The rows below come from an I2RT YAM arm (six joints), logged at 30 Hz.
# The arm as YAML. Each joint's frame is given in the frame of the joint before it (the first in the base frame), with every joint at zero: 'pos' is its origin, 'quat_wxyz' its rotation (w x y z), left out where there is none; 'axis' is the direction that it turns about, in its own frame. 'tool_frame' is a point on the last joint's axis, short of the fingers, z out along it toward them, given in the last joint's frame.
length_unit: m
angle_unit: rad
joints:
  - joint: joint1
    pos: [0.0, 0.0, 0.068]
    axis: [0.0, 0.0, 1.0]
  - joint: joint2
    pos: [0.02, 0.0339, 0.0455]
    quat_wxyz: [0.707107, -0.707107, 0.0, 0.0]
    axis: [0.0, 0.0, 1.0]
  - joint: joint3
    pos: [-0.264, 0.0, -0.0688]
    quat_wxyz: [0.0, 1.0, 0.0, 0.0]
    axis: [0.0, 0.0, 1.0]
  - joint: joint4
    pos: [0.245, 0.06, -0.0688]
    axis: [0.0, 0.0, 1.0]
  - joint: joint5
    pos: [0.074, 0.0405, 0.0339]
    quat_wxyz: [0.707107, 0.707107, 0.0, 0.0]
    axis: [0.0, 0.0, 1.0]
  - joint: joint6
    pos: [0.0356, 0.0, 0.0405]
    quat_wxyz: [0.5, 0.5, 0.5, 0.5]
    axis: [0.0, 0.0, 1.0]
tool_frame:
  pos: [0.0, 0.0, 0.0]
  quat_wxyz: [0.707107, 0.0, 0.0, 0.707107]
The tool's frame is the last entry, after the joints.
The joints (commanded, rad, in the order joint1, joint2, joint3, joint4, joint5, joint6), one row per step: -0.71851, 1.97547, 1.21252, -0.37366, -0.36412, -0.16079; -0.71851, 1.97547, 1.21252, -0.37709, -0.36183, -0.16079; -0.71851, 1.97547, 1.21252, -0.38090, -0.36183, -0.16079; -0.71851, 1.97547, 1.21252, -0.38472, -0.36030, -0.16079; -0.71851, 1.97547, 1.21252, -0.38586, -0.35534, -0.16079; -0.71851, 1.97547, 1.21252, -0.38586, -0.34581, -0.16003; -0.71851, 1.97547, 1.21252, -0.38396, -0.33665, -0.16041; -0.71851, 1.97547, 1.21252, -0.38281, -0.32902, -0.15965; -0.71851, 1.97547, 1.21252, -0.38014, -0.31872, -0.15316; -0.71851, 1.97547, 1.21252, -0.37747, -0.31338, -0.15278; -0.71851, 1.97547, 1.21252, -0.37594, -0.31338, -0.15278; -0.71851, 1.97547, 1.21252, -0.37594, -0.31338, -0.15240; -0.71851, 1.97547, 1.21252, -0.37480, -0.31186, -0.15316; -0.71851, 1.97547, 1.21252, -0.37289, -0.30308, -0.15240; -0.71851, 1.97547, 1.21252, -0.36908, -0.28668, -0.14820; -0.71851, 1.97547, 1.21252, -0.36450, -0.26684, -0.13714; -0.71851, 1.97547, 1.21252, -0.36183, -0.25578, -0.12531; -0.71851, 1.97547, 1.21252, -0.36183, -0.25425, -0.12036; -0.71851, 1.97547, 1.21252, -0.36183, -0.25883, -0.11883
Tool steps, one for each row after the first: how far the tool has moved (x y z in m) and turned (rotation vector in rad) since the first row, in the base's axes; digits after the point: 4 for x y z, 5 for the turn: -0.0003, 0.0002, -0.0002, 0.00069, 0.00395, -0.00096; -0.0006, 0.0004, -0.0004, 0.00320, 0.00682, -0.00096; -0.0009, 0.0006, -0.0005, 0.00466, 0.01061, -0.00159; -0.0011, 0.0005, -0.0006, 0.00202, 0.01444, -0.00364; -0.0012, 0.0003, -0.0007, -0.00411, 0.02015, -0.00825; -0.0013, -0.0001, -0.0008, -0.01183, 0.02420, -0.01175; -0.0013, -0.0004, -0.0008, -0.01741, 0.02789, -0.01559; -0.0013, -0.0009, -0.0008, -0.02284, 0.03198, -0.02550; -0.0012, -0.0012, -0.0007, -0.02804, 0.03312, -0.02812; -0.0011, -0.0013, -0.0006, -0.02903, 0.03195, -0.02815; -0.0011, -0.0013, -0.0006, -0.02883, 0.03195, -0.02848; -0.0010, -0.0014, -0.0006, -0.03101, 0.03199, -0.02849; -0.0011, -0.0018, -0.0006, -0.03786, 0.03574, -0.03289; -0.0011, -0.0025, -0.0006, -0.04940, 0.04246, -0.04355; -0.0011, -0.0034, -0.0006, -0.06029, 0.05031, -0.06169; -0.0012, -0.0039, -0.0005, -0.06359, 0.05429, -0.07674; -0.0012, -0.0039, -0.0005, -0.06214, 0.05499, -0.08166; -0.0011, -0.0038, -0.0005, -0.05819, 0.05228, -0.08100
